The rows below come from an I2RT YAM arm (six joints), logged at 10 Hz.
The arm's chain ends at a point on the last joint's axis. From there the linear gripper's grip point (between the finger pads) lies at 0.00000 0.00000 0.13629 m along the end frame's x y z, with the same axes.
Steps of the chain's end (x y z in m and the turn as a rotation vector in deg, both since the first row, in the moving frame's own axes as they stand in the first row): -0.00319, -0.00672, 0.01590, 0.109, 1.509, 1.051; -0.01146, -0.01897, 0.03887, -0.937, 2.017, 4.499; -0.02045, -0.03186, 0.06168, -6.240, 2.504, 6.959; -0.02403, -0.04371, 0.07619, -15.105, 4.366, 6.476; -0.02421, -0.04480, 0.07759, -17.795, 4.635, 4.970; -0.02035, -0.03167, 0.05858, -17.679, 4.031, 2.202; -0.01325, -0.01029, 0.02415, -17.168, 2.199, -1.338; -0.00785, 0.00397, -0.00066, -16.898, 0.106, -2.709; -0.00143, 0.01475, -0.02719, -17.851, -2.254, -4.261; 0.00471, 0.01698, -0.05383, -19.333, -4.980, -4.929; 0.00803, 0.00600, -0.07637, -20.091, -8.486, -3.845; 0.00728, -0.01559, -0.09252, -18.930, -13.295, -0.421
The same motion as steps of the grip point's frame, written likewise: 0.00040, -0.00695, 0.01585, 0.109, 1.509, 1.051; -0.00676, -0.01656, 0.03877, -0.937, 2.017, 4.499; -0.01542, -0.01673, 0.06074, -6.240, 2.504, 6.959; -0.01581, -0.00772, 0.07110, -15.105, 4.366, 6.476; -0.01521, -0.00277, 0.07064, -17.795, 4.635, 4.970; -0.01172, 0.00986, 0.05181, -17.679, 4.031, 2.202; -0.00763, 0.02987, 0.01798, -17.168, 2.199, -1.338; -0.00666, 0.04356, -0.00654, -16.898, 0.106, -2.709; -0.00513, 0.05668, -0.03385, -17.851, -2.254, -4.261; -0.00493, 0.06249, -0.06202, -19.333, -4.980, -4.929; -0.01007, 0.05328, -0.08612, -20.091, -8.486, -3.845; -0.02333, 0.02834, -0.10348, -18.930, -13.295, -0.421
